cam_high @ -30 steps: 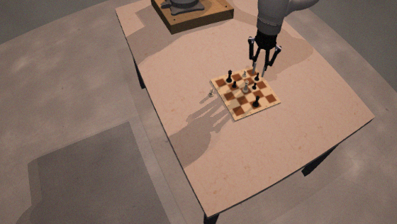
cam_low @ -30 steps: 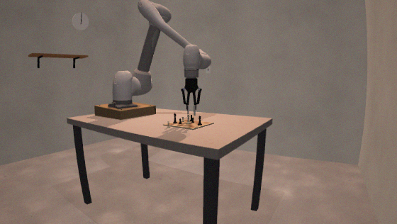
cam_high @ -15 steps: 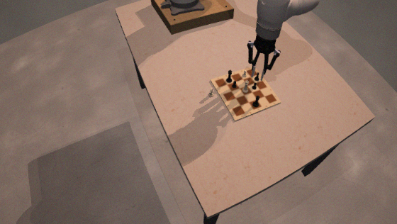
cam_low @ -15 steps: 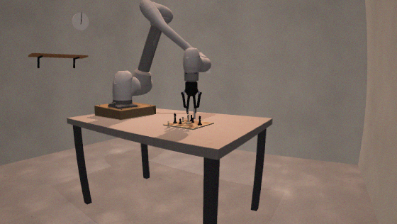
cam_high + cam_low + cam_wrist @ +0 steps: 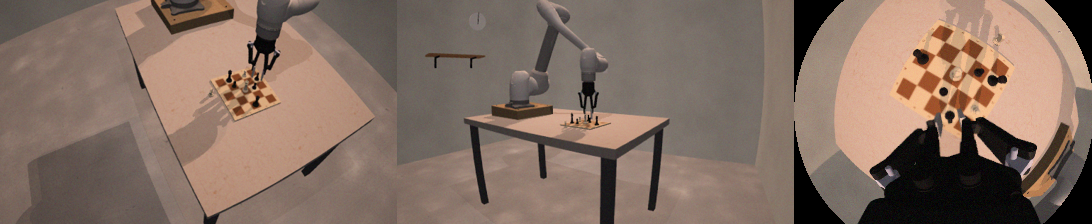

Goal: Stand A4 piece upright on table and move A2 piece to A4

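Right now the small white piece is 40 mm to the right of my hand, 30 mm below it and 30 mm behind it. Also, from my hand: chessboard (70 mm to the right, 50 mm below, 40 mm ahead).
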